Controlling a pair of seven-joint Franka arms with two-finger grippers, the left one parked.
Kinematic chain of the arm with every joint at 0, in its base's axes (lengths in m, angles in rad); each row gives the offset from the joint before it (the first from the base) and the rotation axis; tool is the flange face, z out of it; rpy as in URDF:
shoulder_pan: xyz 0 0 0.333 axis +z
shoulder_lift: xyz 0 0 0 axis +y
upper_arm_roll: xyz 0 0 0.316 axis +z
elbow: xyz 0.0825 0 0 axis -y
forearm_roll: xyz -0.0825 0 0.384 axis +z
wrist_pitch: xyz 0 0 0 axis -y
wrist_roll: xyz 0.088 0 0 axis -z
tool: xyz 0 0 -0.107 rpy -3.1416 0 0
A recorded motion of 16 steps. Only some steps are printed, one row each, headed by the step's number.
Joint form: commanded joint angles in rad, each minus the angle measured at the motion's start. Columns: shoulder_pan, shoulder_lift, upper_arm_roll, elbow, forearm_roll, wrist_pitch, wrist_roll.
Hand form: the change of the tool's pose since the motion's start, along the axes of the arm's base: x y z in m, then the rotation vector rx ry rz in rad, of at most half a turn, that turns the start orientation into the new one. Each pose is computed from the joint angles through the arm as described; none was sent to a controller.
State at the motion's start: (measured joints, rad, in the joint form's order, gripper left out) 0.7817 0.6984 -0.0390 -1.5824 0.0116 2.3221 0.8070
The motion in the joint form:
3: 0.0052 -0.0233 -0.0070 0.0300 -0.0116 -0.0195 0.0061
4: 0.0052 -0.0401 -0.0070 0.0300 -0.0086 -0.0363 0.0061
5: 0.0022 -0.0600 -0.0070 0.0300 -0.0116 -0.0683 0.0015
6: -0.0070 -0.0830 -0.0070 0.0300 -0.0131 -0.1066 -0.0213
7: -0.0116 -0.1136 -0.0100 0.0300 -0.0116 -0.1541 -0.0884
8: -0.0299 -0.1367 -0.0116 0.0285 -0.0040 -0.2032 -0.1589
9: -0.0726 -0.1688 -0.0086 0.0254 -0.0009 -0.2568 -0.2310
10: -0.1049 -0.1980 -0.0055 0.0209 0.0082 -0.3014 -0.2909
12: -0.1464 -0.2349 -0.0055 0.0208 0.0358 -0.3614 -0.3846
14: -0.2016 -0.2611 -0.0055 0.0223 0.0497 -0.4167 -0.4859
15: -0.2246 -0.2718 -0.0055 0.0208 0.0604 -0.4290 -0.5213
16: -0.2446 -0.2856 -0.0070 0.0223 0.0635 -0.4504 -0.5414
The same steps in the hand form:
3: 0.0064 0.0055 0.0281 0.0142 -0.0331 0.0014
4: 0.0060 0.0052 0.0384 0.0164 -0.0311 -0.0009
5: 0.0060 0.0021 0.0495 0.0066 -0.0234 0.0017
6: 0.0084 -0.0047 0.0622 -0.0052 -0.0128 0.0151
7: 0.0088 -0.0111 0.0794 -0.0187 -0.0002 0.0731
8: 0.0139 -0.0247 0.0905 -0.0328 0.0253 0.1189
9: 0.0266 -0.0502 0.1066 -0.0432 0.0496 0.1485
10: 0.0338 -0.0698 0.1208 -0.0443 0.0732 0.1744
12: 0.0429 -0.0958 0.1410 -0.0294 0.1074 0.2157
14: 0.0564 -0.1299 0.1549 -0.0221 0.1387 0.2581
15: 0.0619 -0.1435 0.1605 -0.0105 0.1453 0.2673
16: 0.0661 -0.1570 0.1688 -0.0072 0.1520 0.2659

